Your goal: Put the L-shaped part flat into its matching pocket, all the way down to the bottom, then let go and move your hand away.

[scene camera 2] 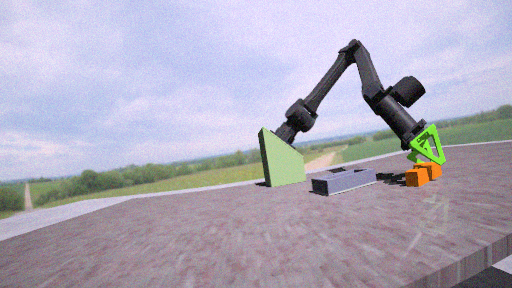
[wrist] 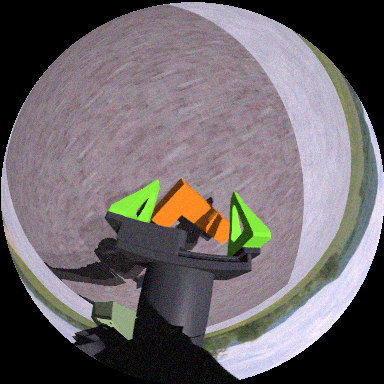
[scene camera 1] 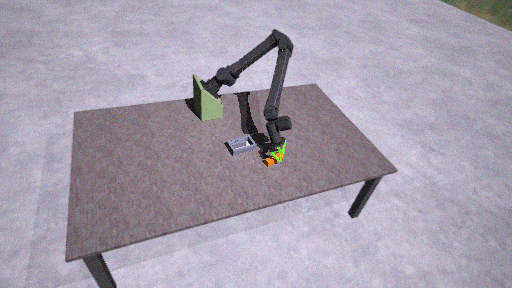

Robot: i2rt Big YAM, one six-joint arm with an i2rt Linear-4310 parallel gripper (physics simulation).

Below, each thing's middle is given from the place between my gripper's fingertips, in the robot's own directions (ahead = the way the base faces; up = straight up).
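Looking at the orange L-shaped part (wrist: 181, 199), I find my hand 4 cm to the left of it and 2 cm past it. The grey pocket block (scene camera 2: 340, 182) is 18 cm to the right of my hand and 15 cm behind it.
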